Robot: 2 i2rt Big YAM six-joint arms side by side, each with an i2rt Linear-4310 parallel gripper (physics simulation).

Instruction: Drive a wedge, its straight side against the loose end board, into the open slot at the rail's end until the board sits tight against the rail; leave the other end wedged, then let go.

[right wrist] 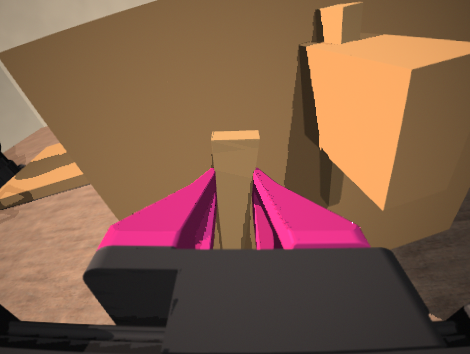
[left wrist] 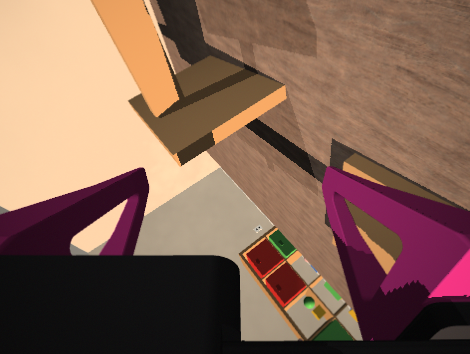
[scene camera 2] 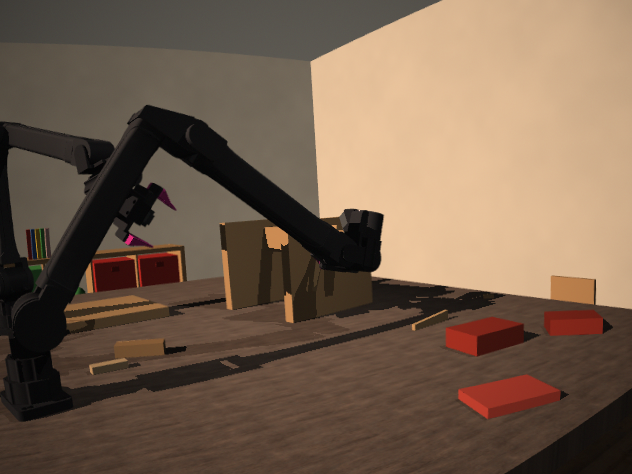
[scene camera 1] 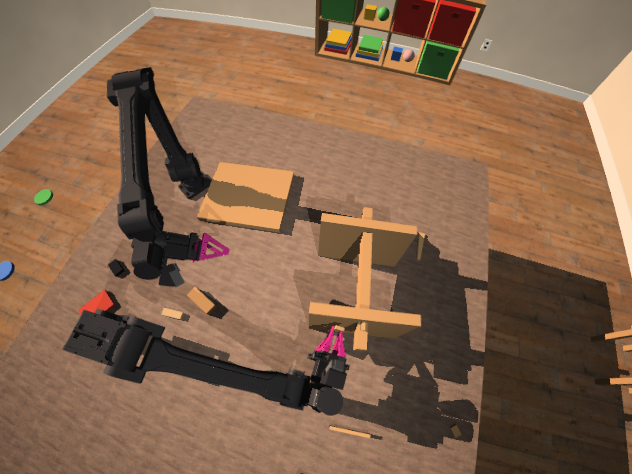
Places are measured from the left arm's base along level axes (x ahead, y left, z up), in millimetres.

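Pixels of known places: left gripper, fingertip midpoint: (left wrist: pixel 235 177) (scene camera 2: pixel 163 228) (scene camera 1: pixel 224 252); right gripper, fingertip midpoint: (right wrist: pixel 234 177) (scene camera 1: pixel 337 327); left arm's base at its link origin: (scene camera 2: pixel 12 330) (scene camera 1: pixel 195 186); right arm's base at its link origin: (scene camera 2: pixel 36 404).
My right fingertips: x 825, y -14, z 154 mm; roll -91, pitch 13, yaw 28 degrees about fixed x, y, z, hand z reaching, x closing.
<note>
Ahead of a thing's pixels: the offset from my right fingertips to its top centre. "pt": to the spot under its first point.
The rail @(dy +161, dx -50, dz +66 mm) (scene camera 1: pixel 363 270) (left wrist: pixel 135 55) joins two upright end boards. Its near end @(pt dy +9, dx +67, dz +56 mm) (scene camera 1: pixel 360 340) (right wrist: pixel 350 100) sticks out through the near board @(dy +59, dx +31, dz +87 mm) (scene camera 1: pixel 393 319) (right wrist: pixel 125 110) (scene camera 2: pixel 352 293). A small wooden piece @(pt dy +34, dx +46, dz +63 mm) (right wrist: pixel 331 24) stands up at that end's top, beside the board; its depth in the slot is hidden. My right gripper (scene camera 1: pixel 336 331) (right wrist: pixel 234 177) is shut on a wooden wedge @(dy -5, dx -3, dz +30 mm) (right wrist: pixel 235 150), in front of the near board and left of the rail end. My left gripper (scene camera 1: pixel 227 250) (scene camera 2: pixel 163 228) (left wrist: pixel 235 177) is open and empty, left of the far board @(pt dy +234, dx -109, dz +66 mm) (scene camera 1: pixel 367 239).
A slab @(dy +141, dx -623, dz -128 mm) (scene camera 1: pixel 250 196) lies behind my left gripper. A block @(dy -244, dx -386, dz -129 mm) (scene camera 1: pixel 201 300) and a small wooden piece @(dy -345, dx -420, dz -140 mm) (scene camera 1: pixel 172 312) lie between the arms. A thin stick @(dy -164, dx +228, dz -132 mm) (scene camera 1: pixel 350 431) lies nearest the camera. Red blocks @(dy -354, dx +278, dz -118 mm) (scene camera 2: pixel 484 334) @(dy -616, dx +206, dz -140 mm) (scene camera 2: pixel 510 395) lie at the right in scene camera 2.
</note>
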